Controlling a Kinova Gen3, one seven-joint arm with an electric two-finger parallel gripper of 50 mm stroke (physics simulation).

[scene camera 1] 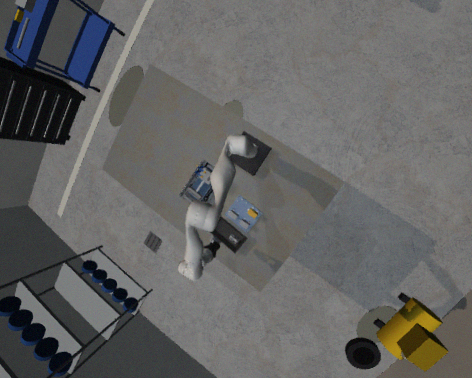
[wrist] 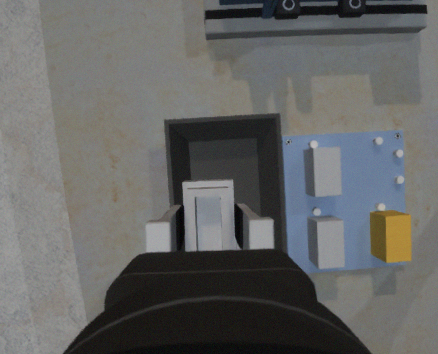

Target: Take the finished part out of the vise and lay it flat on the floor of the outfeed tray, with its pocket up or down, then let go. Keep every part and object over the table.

Labels:
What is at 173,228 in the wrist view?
My gripper.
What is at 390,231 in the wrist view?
A yellow block.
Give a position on a blue plate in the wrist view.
At 367,171

